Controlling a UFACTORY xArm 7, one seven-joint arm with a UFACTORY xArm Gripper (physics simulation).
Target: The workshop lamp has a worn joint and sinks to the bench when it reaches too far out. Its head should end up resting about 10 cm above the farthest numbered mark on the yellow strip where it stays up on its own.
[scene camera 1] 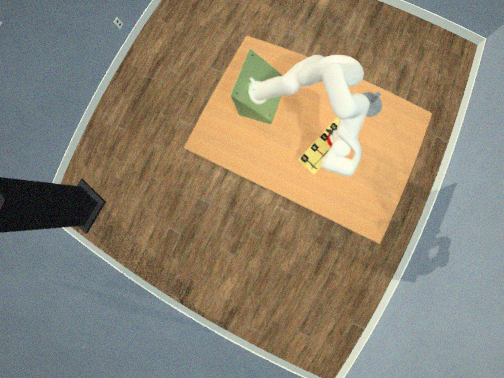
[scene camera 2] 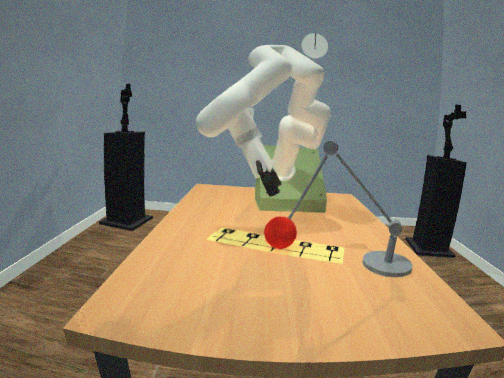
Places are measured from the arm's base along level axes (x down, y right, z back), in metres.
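Where they show: gripper, fingertip midpoint: (scene camera 2: 276, 190); arm's base, link origin: (scene camera 1: 257, 92) (scene camera 2: 281, 169).
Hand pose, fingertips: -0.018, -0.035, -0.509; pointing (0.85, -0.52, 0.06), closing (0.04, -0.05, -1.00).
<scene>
Things, the pixels of their centre, and the offset from my fingertips, as dx, dy, dz. "spot": a spot on its surface instead. Level surfaces: height alone.
- grey base, surface spot: (scene camera 2: 387, 264) (scene camera 1: 372, 106) spot: +0.169, -0.357, -0.075
- elbow joint, surface spot: (scene camera 2: 330, 148) spot: -0.140, -0.145, -0.030
- wooden table, surface height: dx +0.183
The lamp stands at the right in scene camera 2, with a grey base (scene camera 1: 374, 105) (scene camera 2: 387, 264), two thin arms and an elbow joint (scene camera 2: 330, 148). Its red ball head (scene camera 1: 329, 141) (scene camera 2: 280, 232) overlaps the middle of the yellow strip (scene camera 1: 318, 159) (scene camera 2: 318, 251) in scene camera 2 and hides its middle number; its exact height is unclear. In scene camera 1 the robot arm hides most of the head. My black gripper (scene camera 2: 273, 193) is open and empty, tilted down, above and behind the head in scene camera 2, apart from it. The arm mostly hides it in scene camera 1.
The green block (scene camera 1: 272, 102) (scene camera 2: 292, 204) under the arm's base stands at the table's far end in scene camera 2. The wooden table (scene camera 1: 240, 145) (scene camera 2: 200, 320) has open edges. Black pedestals (scene camera 2: 124, 175) (scene camera 2: 440, 200) stand on the floor beyond both sides.
</scene>
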